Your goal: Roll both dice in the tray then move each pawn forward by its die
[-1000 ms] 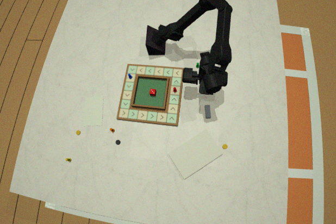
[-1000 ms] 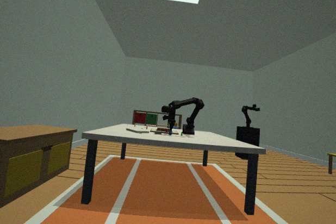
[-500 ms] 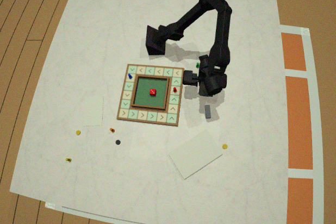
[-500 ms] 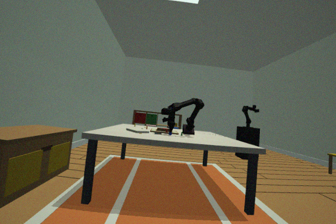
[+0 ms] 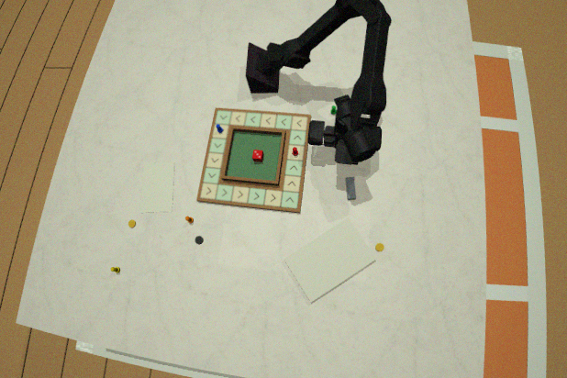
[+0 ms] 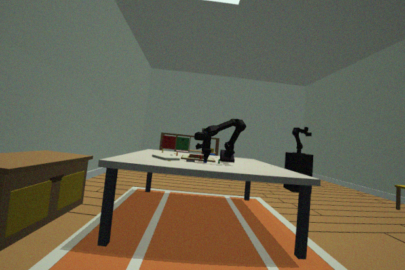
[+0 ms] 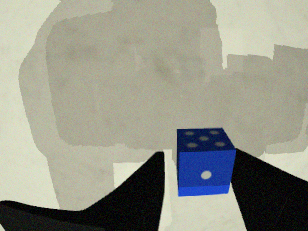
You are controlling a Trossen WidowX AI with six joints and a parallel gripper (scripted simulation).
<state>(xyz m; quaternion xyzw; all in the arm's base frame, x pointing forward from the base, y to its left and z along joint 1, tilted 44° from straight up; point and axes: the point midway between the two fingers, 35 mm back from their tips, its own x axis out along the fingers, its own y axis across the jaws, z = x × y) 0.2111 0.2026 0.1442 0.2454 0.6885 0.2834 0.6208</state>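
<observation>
The red pawn is 13 cm to the right of my gripper tip, 3 cm ahead of it and 2 cm above it. Also, from my gripper tip: green tray (24 cm to the right, 6 cm ahead); then green pawn (11 cm behind, 4 cm to the right, 1 cm above); then grey block (11 cm ahead, 3 cm to the left).
</observation>
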